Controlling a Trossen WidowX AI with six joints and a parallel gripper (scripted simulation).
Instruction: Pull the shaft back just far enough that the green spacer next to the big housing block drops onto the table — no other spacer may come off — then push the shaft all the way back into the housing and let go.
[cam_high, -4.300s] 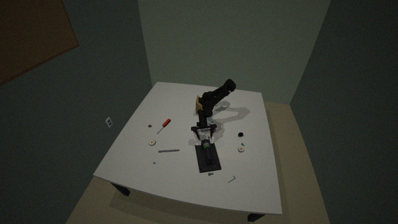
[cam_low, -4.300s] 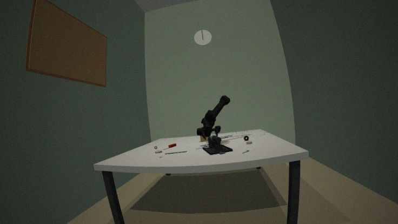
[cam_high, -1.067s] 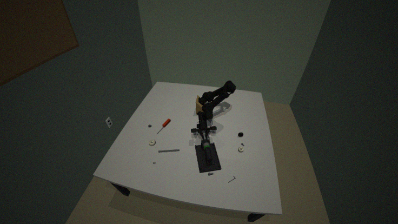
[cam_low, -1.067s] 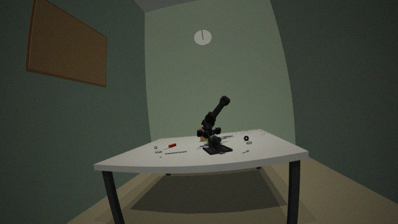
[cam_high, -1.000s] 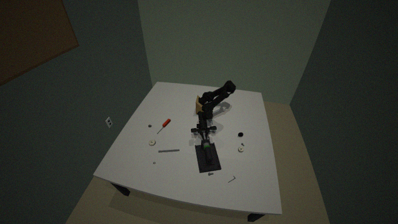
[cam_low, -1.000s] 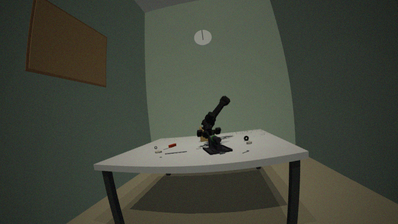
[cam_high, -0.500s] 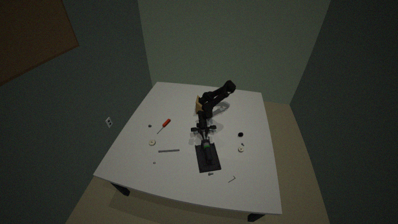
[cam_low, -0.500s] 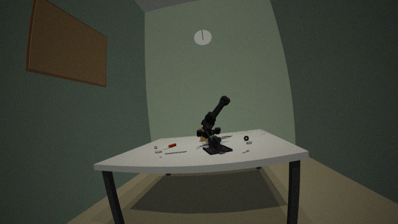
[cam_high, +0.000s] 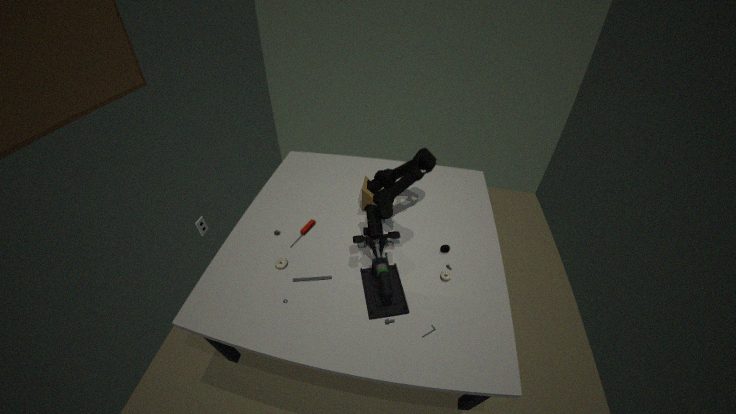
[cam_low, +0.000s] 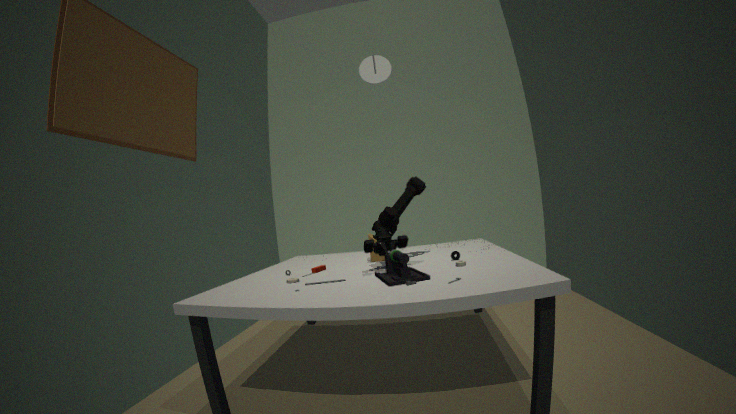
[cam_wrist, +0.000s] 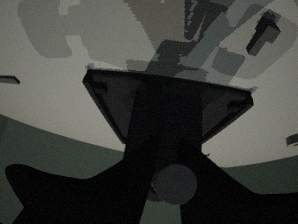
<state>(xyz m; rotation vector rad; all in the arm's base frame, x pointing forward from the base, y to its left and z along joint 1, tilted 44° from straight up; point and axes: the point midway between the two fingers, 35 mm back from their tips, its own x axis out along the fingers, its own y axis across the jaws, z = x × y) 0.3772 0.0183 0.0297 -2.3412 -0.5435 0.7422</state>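
Right now my gripper tip is 30 mm short of the shaft, 10 mm to the right of it and 20 mm below it. Round my gripper tip: red-handled screwdriver: 160 mm behind, 360 mm to the right, 50 mm below; then black ring: 90 mm behind, 300 mm to the left, 40 mm below; then grey bar: 80 mm ahead, 270 mm to the right, 50 mm below.
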